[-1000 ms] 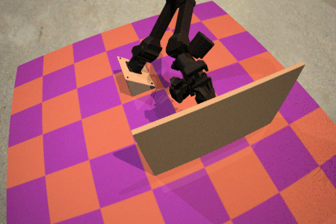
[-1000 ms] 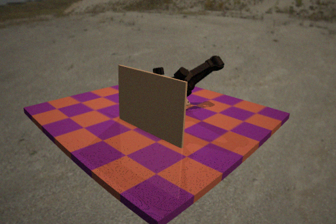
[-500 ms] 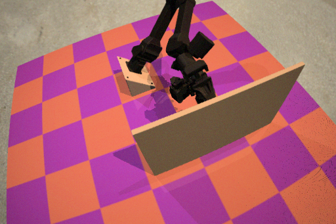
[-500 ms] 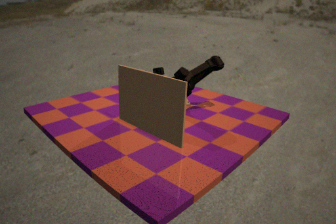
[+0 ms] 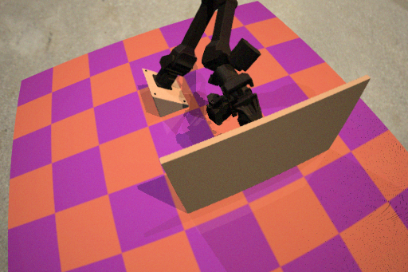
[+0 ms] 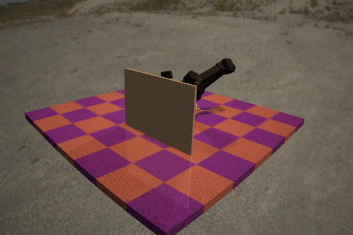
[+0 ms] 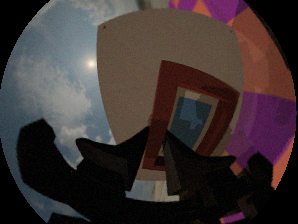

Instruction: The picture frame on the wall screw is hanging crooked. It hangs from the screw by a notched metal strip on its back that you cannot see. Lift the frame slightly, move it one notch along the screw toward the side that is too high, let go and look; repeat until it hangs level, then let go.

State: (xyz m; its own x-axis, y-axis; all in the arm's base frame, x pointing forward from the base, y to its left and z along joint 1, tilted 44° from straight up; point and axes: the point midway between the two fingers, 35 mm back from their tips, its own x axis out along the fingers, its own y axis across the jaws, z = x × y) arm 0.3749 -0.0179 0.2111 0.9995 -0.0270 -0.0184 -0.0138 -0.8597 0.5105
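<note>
The picture frame is 10 mm ahead of my gripper tip, 20 mm to the left of it and 50 mm below it. From my gripper tip the other things lie so: wall panel (20 mm ahead, 20 mm to the left, 70 mm below).
</note>
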